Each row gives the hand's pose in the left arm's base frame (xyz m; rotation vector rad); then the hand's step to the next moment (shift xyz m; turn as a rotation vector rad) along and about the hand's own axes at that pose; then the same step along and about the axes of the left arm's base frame.
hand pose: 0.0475 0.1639 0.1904 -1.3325 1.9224 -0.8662
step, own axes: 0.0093 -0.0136 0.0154 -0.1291 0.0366 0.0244
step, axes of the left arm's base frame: 0.0169 -0.0150 0.0008 0.0368 0.1286 -0.0266
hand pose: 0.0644 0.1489 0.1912 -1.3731 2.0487 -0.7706
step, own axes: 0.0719 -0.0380 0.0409 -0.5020 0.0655 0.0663
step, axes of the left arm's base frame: 0.0293 -0.0856 -0.0098 0.1705 0.4804 -0.0288
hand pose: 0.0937 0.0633 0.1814 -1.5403 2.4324 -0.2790
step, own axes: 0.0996 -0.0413 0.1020 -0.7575 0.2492 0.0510
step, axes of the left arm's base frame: 0.0260 -0.1106 -0.0955 0.1131 0.7900 -0.0406
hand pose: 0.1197 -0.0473 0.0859 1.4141 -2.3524 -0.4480
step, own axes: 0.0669 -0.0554 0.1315 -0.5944 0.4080 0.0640
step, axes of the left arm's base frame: -0.0462 -0.0733 -0.1316 -0.0870 0.7174 0.0410
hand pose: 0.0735 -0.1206 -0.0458 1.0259 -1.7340 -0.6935
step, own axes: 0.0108 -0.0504 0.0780 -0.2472 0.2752 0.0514
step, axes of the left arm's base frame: -0.0581 -0.0340 -0.0649 -0.0934 0.3492 0.0938
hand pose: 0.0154 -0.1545 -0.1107 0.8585 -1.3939 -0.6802
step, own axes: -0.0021 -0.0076 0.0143 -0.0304 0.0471 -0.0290
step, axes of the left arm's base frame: -0.0138 -0.0040 -0.0078 0.0225 0.0541 0.0235
